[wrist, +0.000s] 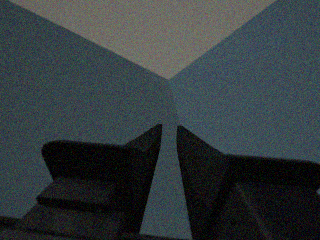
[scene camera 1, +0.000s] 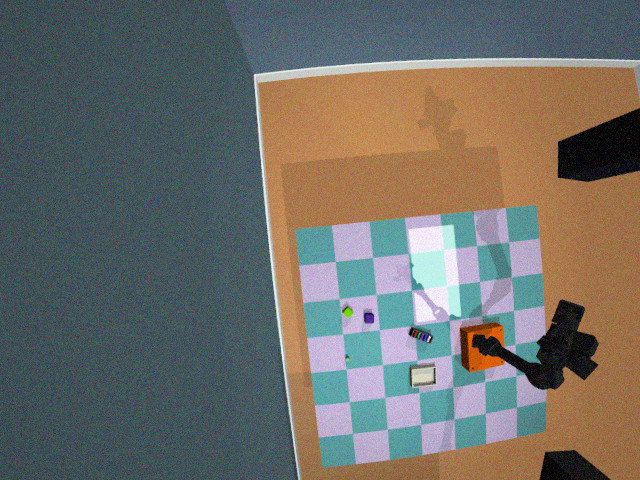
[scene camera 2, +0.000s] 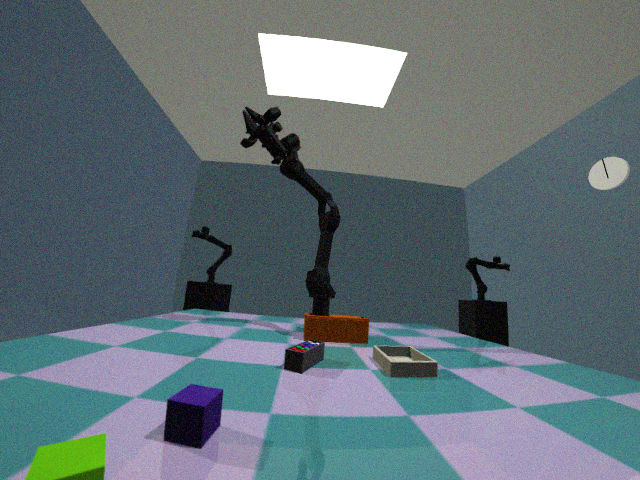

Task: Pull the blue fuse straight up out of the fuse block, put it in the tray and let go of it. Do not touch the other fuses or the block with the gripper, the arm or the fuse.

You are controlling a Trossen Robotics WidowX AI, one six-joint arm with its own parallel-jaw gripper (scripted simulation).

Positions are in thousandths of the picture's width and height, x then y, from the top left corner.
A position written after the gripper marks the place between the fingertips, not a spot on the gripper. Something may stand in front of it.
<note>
In view: the gripper (scene camera 1: 885,666) and a tray (scene camera 2: 632,753).
The gripper shows as well in the wrist view (wrist: 530,540) and in scene camera 2 (scene camera 2: 382,226).
</note>
